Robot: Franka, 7 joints.
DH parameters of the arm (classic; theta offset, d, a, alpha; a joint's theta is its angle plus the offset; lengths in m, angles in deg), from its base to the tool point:
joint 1: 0 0.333 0 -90
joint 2: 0 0 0 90
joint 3: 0 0.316 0.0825 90
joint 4: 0 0 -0.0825 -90
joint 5: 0 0.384 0 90
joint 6: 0 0 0.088 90
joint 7: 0 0.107 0 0
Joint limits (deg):
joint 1: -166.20..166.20
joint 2: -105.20..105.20
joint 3: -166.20..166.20
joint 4: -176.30..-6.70
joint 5: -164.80..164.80
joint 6: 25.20..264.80
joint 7: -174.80..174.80
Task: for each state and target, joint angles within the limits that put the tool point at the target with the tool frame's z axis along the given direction. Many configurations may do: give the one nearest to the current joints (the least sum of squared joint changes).
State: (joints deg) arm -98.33 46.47 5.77 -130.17 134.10 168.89 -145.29
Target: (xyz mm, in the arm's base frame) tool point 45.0 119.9 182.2 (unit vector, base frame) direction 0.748 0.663 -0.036
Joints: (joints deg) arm -145.82 77.66 -9.37 -170.07 154.08 200.81 -145.29
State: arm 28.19 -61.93 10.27 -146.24 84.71 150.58 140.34
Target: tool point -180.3 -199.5 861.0 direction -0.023 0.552 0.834
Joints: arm 35.08 -103.50 -4.01 -119.70 82.18 148.65 140.34
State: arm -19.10 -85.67 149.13 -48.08 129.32 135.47 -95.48
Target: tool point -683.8 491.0 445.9 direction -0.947 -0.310 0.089
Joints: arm -28.04 -65.03 145.92 -34.23 128.22 114.82 -95.48
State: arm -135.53 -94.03 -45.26 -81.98 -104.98 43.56 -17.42
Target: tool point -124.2 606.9 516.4 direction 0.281 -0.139 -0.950
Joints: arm -117.68 -85.43 -51.58 -78.03 -100.98 33.89 -17.42
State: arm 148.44 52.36 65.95 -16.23 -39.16 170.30 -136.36
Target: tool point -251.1 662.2 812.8 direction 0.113 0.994 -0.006
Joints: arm 104.61 43.50 22.87 -21.33 -69.58 140.49 -136.36
